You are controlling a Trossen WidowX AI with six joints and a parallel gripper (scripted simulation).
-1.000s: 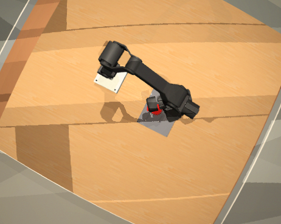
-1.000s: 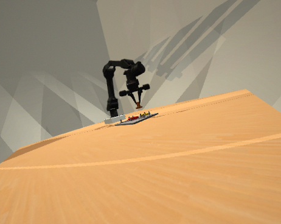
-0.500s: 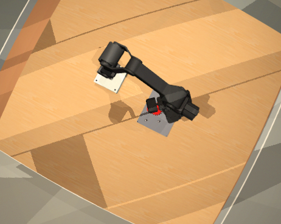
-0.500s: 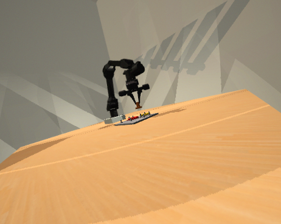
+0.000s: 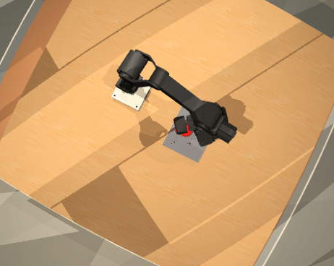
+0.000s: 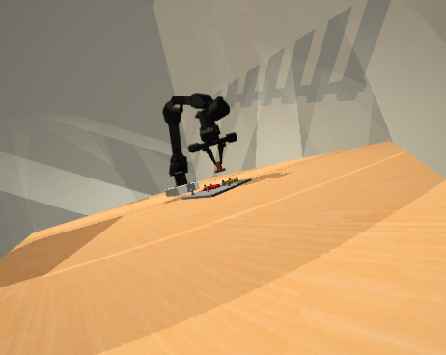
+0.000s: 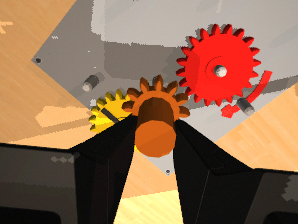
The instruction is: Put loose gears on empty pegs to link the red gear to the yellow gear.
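Now: gripper tip 70 mm above the red gear, 40 mm to the left of it and 20 mm past it. Round my gripper tip: orange gear (10 mm below).
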